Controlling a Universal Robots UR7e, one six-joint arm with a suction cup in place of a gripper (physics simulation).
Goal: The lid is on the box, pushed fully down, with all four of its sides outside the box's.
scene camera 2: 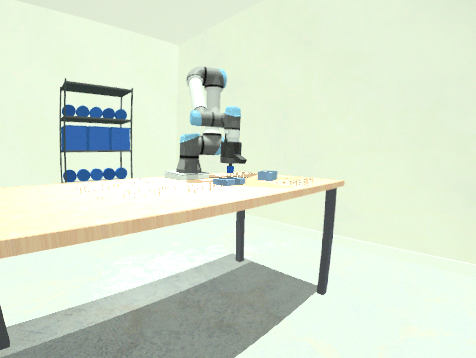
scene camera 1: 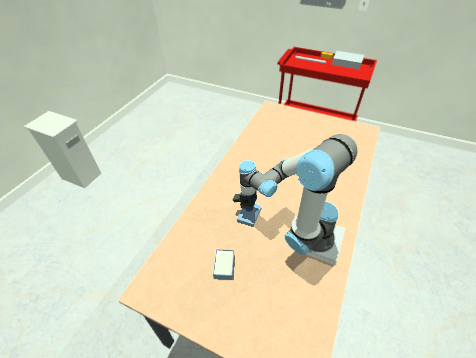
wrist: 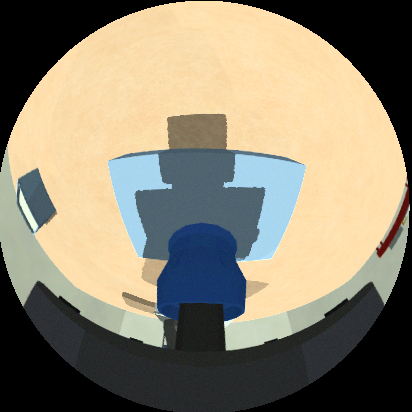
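Seen in the pictures: end effector, tool point: (scene camera 2: 230,172) (wrist: 202,251); arm's base, origin of the base link: (scene camera 2: 188,171).
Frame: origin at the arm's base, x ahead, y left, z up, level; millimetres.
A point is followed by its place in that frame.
The light blue lid (scene camera 1: 248,218) @(x 357, y -5, z -9 mm) (scene camera 2: 229,182) @(x 409, y -96, z -21 mm) (wrist: 200,205) @(x 379, y -42, z -9 mm) lies flat on the table, its closed face up, with the arm's shadow across it. The box (scene camera 1: 224,263) @(x 379, y 277, z 4 mm) (scene camera 2: 267,175) @(x 416, y 218, z -7 mm) (wrist: 40,200) @(x 389, y 210, z -16 mm) stands upright apart from the lid, nearer the table's near end in scene camera 1; it has a blue rim and a pale inside. My gripper, a dark blue suction cup (scene camera 1: 249,209) @(x 367, y -43, z 18 mm) (scene camera 2: 230,170) (wrist: 202,235), points down a little above the lid. It is open and holds nothing. A small gap shows below it in scene camera 2.
The wooden table (scene camera 1: 190,300) @(x 462, y 465, z -36 mm) (scene camera 2: 125,220) @(x 640, y -708, z -35 mm) carries the arm's base (scene camera 1: 325,255) @(x -46, y 83, z 2 mm) (scene camera 2: 175,175) @(x 14, y -110, z -14 mm) to the right of the lid in scene camera 1. A red cart (scene camera 1: 325,72) stands beyond the far end. A grey cabinet (scene camera 1: 67,152) stands on the floor at left.
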